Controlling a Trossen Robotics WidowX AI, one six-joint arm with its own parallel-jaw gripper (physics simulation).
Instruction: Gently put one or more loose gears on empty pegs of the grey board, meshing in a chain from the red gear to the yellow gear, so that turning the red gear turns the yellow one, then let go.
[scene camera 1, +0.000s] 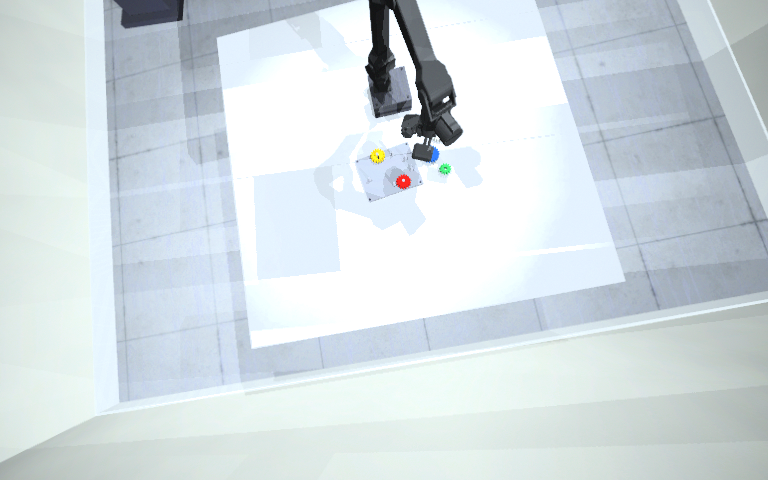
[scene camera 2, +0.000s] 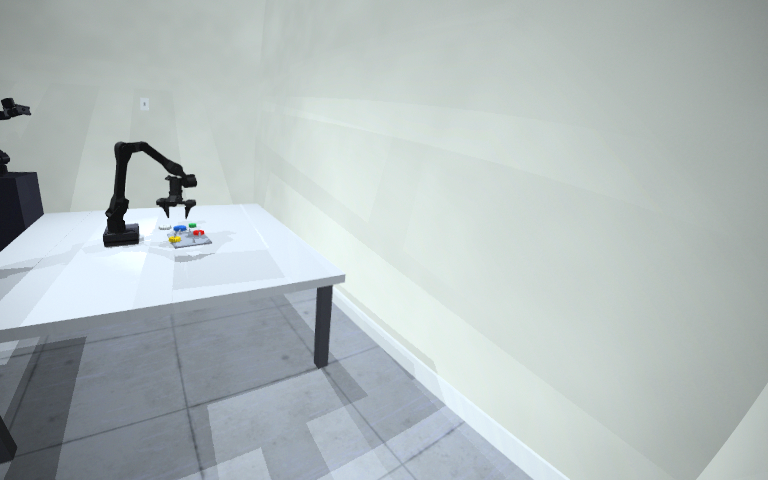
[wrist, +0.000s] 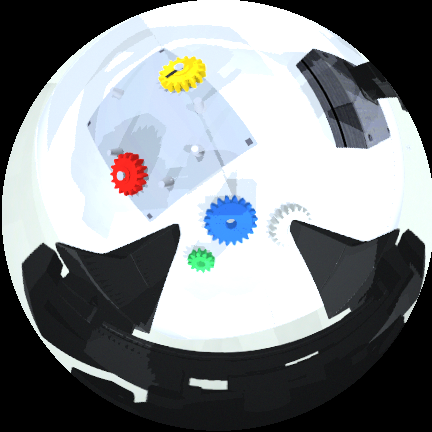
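Pixels of known places: gripper, fingertip midpoint: (scene camera 1: 425, 144) (scene camera 2: 177, 218) (wrist: 236, 227); arm's base at its link origin: (scene camera 1: 382, 84) (scene camera 2: 116, 230).
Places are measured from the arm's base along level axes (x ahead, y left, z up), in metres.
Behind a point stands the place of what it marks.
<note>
The grey board (scene camera 1: 380, 188) @[x 0.377, y -0.028, z -0.048 m] (scene camera 2: 185, 243) @[x 0.305, y -0.078, z -0.048 m] (wrist: 107, 132) @[x 0.377, y -0.018, z -0.048 m] lies on the table, with several empty pegs. The red gear (scene camera 1: 403, 181) @[x 0.364, y 0.057, z -0.027 m] (scene camera 2: 198, 232) @[x 0.360, y 0.038, z -0.034 m] (wrist: 131, 174) @[x 0.348, y 0.063, z -0.033 m] and the yellow gear (scene camera 1: 377, 156) @[x 0.261, y -0.032, z -0.030 m] (scene camera 2: 174, 239) @[x 0.254, y -0.048, z -0.037 m] (wrist: 186, 75) @[x 0.250, y -0.017, z -0.033 m] sit on it, apart from each other. The blue gear (scene camera 1: 434, 154) @[x 0.267, y 0.175, z -0.038 m] (scene camera 2: 179, 228) @[x 0.261, y 0.136, z -0.040 m] (wrist: 235, 229) @[x 0.257, y 0.170, z -0.039 m], the green gear (scene camera 1: 445, 168) @[x 0.317, y 0.212, z -0.045 m] (scene camera 2: 192, 225) @[x 0.323, y 0.198, z -0.044 m] (wrist: 201, 260) @[x 0.317, y 0.205, z -0.038 m] and the white gear (scene camera 2: 164, 226) @[x 0.182, y 0.180, z -0.040 m] (wrist: 274, 224) @[x 0.207, y 0.182, z -0.042 m] lie loose beside the board. My gripper (scene camera 2: 177, 217) @[x 0.254, y 0.139, z 0.011 m] (wrist: 236, 227) @[x 0.254, y 0.139, z 0.011 m] is open and empty, above the blue gear. In scene camera 1, it partly hides the blue gear and hides the white gear.
The arm's base (scene camera 1: 390, 96) @[x 0.053, y 0.028, z 0.002 m] (scene camera 2: 121, 235) @[x 0.029, y -0.044, z -0.009 m] (wrist: 352, 112) @[x 0.080, y 0.060, z -0.004 m] stands on the white table (scene camera 1: 441, 266) @[x 0.671, y 0.173, z -0.056 m] (scene camera 2: 237, 283) @[x 0.508, y -0.516, z -0.056 m], near the board's yellow-gear side. A dark box (scene camera 1: 151, 12) (scene camera 2: 19, 203), carrying another arm in scene camera 2, stands beyond the table.
</note>
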